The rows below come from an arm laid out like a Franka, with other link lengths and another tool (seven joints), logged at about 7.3 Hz.
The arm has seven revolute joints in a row. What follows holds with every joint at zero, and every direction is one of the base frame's. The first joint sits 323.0 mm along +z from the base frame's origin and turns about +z. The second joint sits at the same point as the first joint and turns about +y. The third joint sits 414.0 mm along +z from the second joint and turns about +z. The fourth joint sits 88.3 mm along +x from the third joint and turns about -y. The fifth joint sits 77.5 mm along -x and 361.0 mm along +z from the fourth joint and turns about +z. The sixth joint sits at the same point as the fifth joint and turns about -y. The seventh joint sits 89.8 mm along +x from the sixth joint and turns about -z. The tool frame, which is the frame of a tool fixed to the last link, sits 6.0 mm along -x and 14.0 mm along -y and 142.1 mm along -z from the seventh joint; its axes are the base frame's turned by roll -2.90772, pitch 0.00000 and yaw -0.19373 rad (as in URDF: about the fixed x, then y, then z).
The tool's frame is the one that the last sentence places.
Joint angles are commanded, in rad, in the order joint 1, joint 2, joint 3, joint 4, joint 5, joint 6, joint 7. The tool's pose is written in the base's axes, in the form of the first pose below.
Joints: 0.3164 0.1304 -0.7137 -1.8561 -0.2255 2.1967 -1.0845
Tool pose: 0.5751, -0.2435, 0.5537, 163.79, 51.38, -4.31
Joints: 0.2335 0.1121 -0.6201 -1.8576 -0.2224 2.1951 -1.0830
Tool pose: 0.5737, -0.2412, 0.5572, 164.47, 52.13, -2.68
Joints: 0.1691 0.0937 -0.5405 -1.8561 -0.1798 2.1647 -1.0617
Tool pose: 0.5702, -0.2333, 0.5596, 168.18, 50.63, -0.37
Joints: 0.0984 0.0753 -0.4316 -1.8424 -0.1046 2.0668 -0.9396
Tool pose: 0.5643, -0.2092, 0.5597, -173.05, -40.66, -1.30
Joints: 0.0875 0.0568 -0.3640 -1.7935 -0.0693 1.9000 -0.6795
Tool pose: 0.5538, -0.1743, 0.5727, -171.26, -19.93, 0.84
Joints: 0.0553 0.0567 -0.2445 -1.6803 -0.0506 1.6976 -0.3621
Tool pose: 0.5503, -0.1234, 0.6047, -169.76, 1.61, 3.97
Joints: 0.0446 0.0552 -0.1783 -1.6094 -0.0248 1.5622 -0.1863
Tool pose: 0.5420, -0.0883, 0.6257, -167.62, 12.78, 7.31
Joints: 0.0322 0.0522 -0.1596 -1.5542 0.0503 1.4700 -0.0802
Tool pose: 0.5330, -0.0724, 0.6440, -162.69, 20.94, 8.84
